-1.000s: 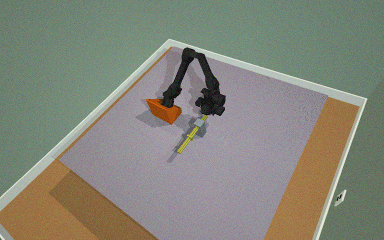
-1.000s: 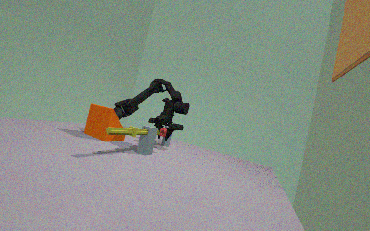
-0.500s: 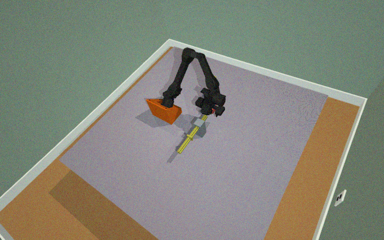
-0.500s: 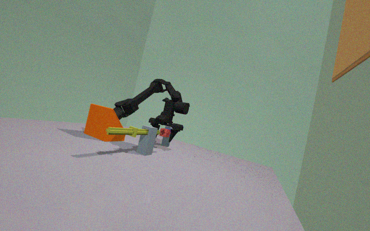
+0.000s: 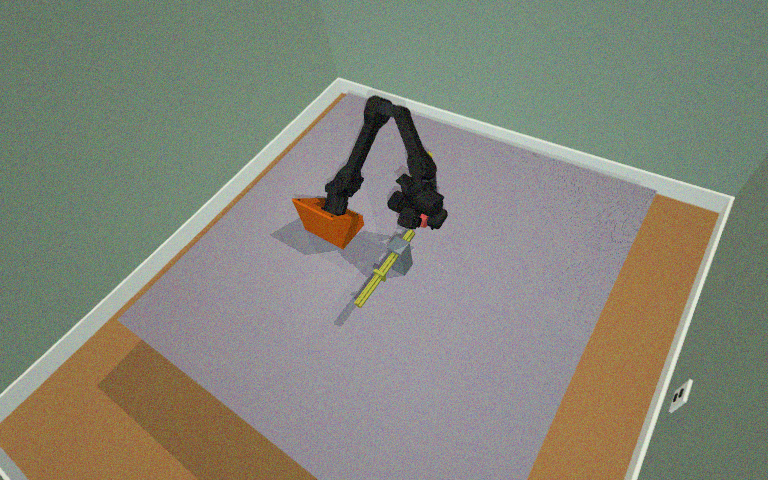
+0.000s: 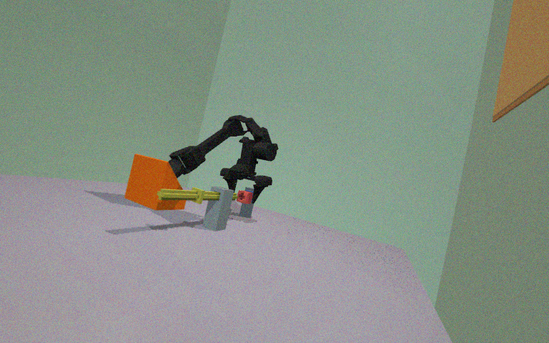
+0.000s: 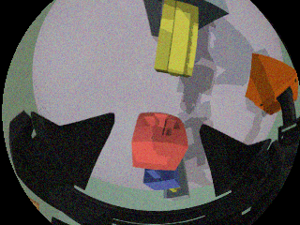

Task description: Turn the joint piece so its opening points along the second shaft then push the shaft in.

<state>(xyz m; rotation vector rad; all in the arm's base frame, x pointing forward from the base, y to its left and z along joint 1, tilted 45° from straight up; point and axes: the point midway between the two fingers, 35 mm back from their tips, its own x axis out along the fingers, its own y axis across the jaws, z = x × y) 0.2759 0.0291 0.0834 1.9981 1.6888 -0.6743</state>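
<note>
Now: the red square joint piece 20 mm to the left of my gripper tip and 10 mm above it.
</note>
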